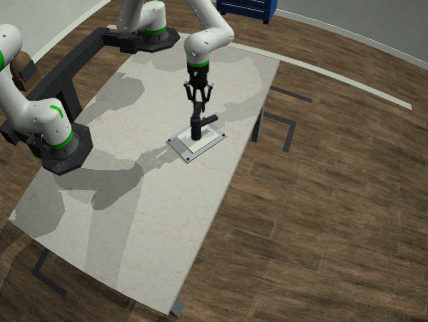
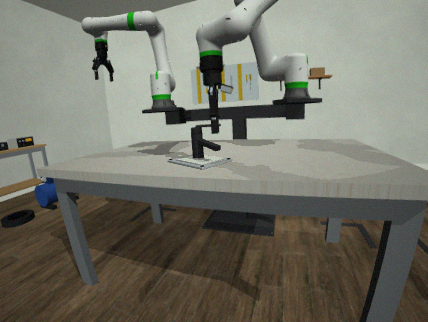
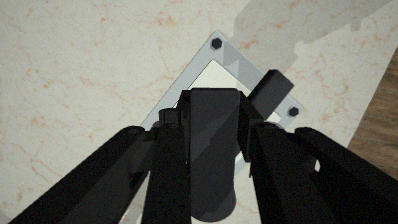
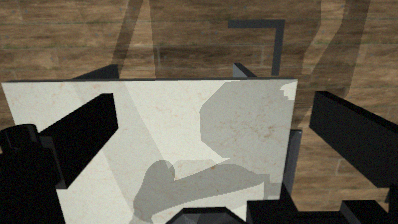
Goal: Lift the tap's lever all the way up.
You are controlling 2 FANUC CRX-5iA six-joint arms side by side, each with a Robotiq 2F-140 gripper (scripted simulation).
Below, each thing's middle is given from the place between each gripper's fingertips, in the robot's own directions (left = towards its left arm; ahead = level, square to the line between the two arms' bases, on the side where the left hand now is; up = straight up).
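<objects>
I find the flat lever (image 3: 214, 112) 10 mm ahead of my left hand and 30 mm to the right of it. The black tap (image 1: 200, 135) is 20 mm ahead of my left hand, 50 mm to the right of it and 40 mm below it; the grey base plate (image 3: 218, 48) is 20 mm ahead of that same hand too, 80 mm to the right of it and 140 mm below it. Going by its middle, the flat lever is nearer to my left hand than to my right hand.
Measured from the flat lever, my right hand is 430 mm short of it, 970 mm to the right of it and 380 mm above it. From my right hand, the black tap is 450 mm ahead, 950 mm to the left and 420 mm below, and the grey base plate is 440 mm ahead, 920 mm to the left and 520 mm below. By its middle, the grey base plate is nearer to my left hand than to my right hand.
</objects>
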